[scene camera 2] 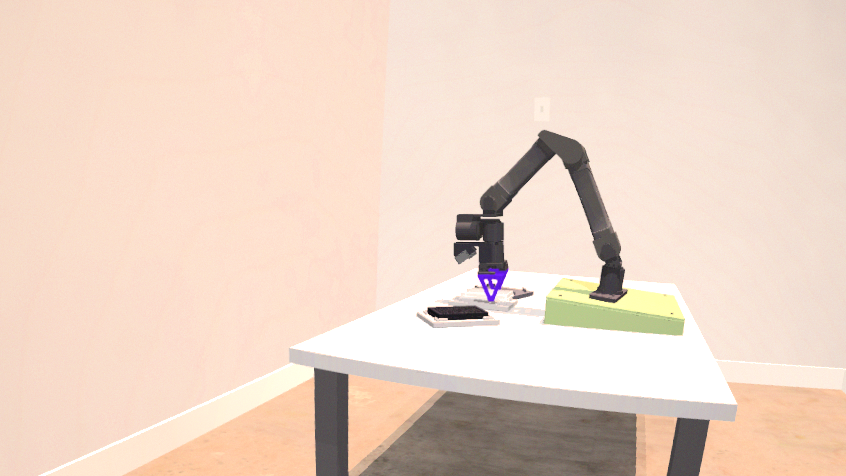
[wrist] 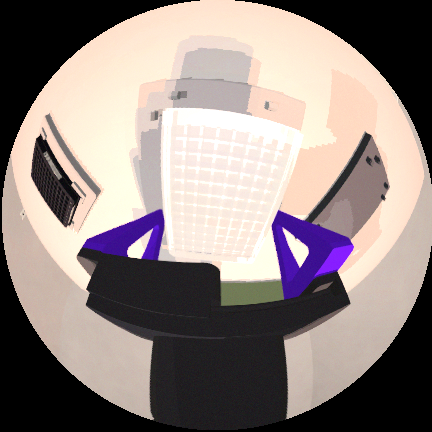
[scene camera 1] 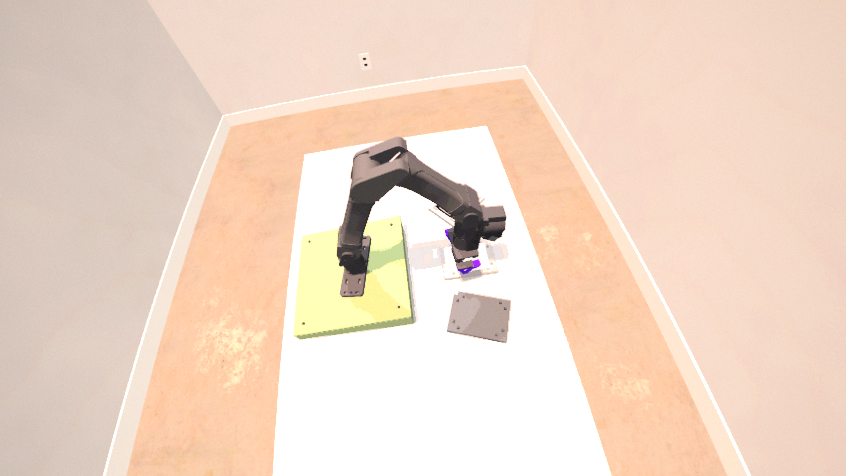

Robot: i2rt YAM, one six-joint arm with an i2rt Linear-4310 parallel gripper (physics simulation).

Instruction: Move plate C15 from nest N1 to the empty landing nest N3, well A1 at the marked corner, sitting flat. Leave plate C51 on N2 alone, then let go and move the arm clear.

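Note:
A white gridded plate [wrist: 225,185] lies between my fingers in the wrist view, over a white nest [scene camera 1: 450,274] [scene camera 2: 505,306] [wrist: 227,97]; it looks flat, but its seating at the finger end is hidden. My gripper [scene camera 2: 491,298] [wrist: 217,214] is open, its purple fingers low on either side of the plate. A black plate [scene camera 2: 457,312] [wrist: 52,185] sits on another white nest [scene camera 2: 467,323] [wrist: 89,197], apart from the fingers. A dark grey nest [scene camera 1: 480,317] [scene camera 2: 524,293] [wrist: 352,195] holds no plate. Plate codes, nest labels and the A1 mark cannot be read.
The arm's base stands on a yellow-green block [scene camera 1: 378,307] [scene camera 2: 615,319] on the white table [scene camera 1: 414,402] [scene camera 2: 532,367]. The arm arches over to the nests. The black plate's nest is on one side of the gripper, the grey nest on the other.

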